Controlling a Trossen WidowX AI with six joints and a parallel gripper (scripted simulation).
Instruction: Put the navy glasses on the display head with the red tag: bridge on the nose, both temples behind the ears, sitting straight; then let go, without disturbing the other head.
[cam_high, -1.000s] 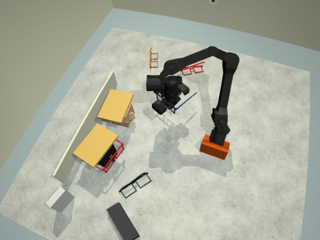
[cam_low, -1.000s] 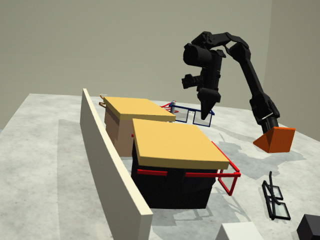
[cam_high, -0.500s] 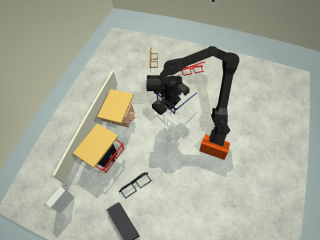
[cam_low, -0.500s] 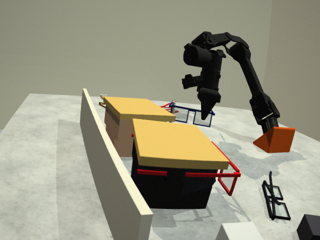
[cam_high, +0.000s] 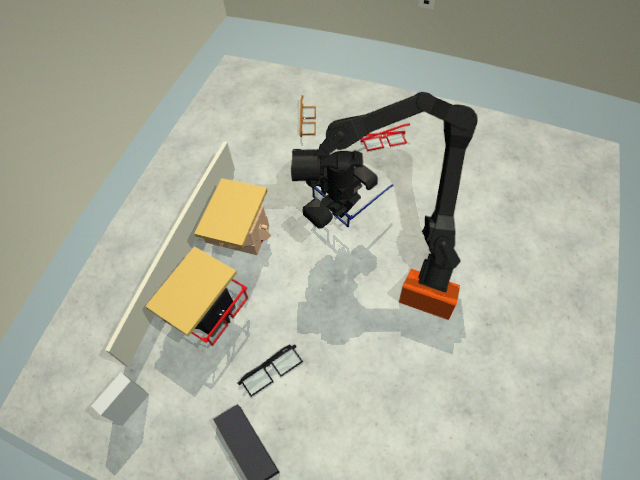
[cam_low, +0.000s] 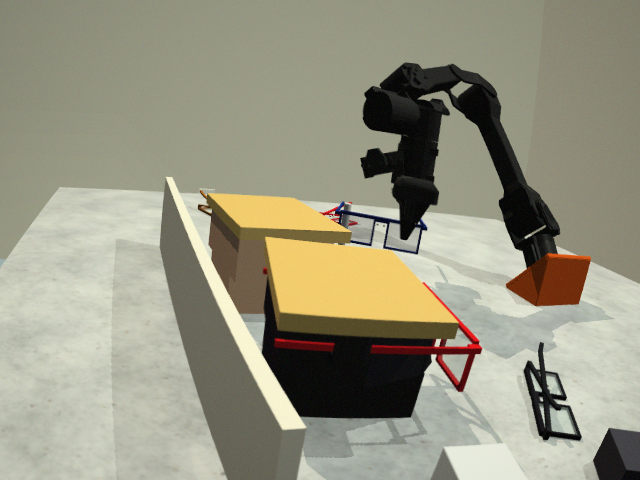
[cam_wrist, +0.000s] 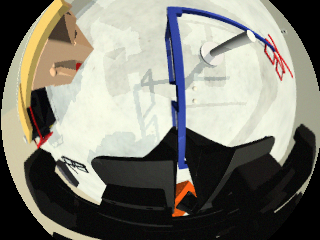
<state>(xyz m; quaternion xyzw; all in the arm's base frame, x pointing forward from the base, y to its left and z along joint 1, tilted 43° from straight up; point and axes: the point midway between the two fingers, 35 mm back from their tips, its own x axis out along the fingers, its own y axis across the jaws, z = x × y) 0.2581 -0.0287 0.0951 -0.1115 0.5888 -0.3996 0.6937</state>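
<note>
My gripper tip is now 60 mm short of the grey post, 100 mm to the left of it and 30 mm above it. Round my gripper tip: black head: 200 mm ahead, 330 mm to the left; cream board: 340 mm ahead, 220 mm to the left; tan head: 210 mm ahead, 100 mm to the left.
</note>
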